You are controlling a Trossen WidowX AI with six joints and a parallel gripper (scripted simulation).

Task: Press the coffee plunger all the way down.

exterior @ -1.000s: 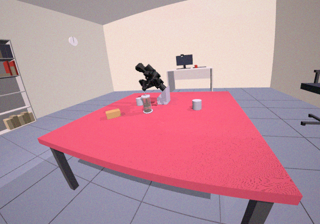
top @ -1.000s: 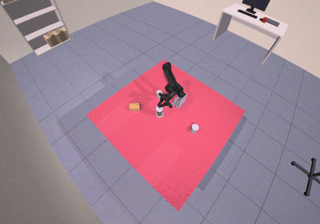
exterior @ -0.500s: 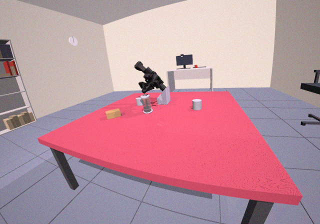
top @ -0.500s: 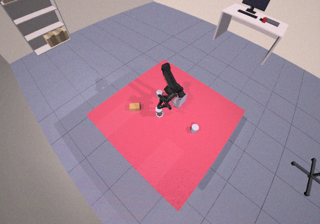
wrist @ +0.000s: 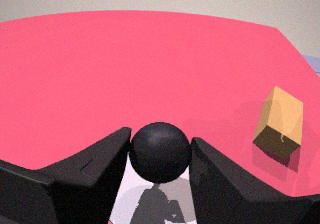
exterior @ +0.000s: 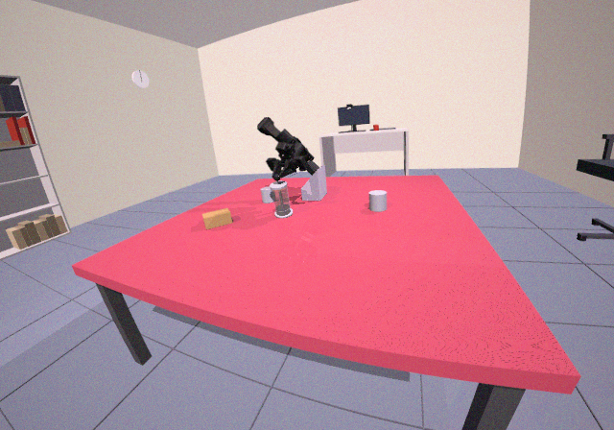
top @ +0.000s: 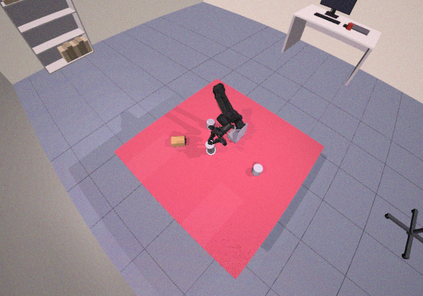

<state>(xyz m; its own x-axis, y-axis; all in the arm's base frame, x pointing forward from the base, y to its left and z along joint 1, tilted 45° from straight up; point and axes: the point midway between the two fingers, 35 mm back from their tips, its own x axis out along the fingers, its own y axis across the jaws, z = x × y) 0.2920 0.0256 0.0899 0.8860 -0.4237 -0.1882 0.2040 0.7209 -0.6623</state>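
Right now my gripper tip is 4 cm past the coffee press, 1 cm to the left of it and 8 cm above it.
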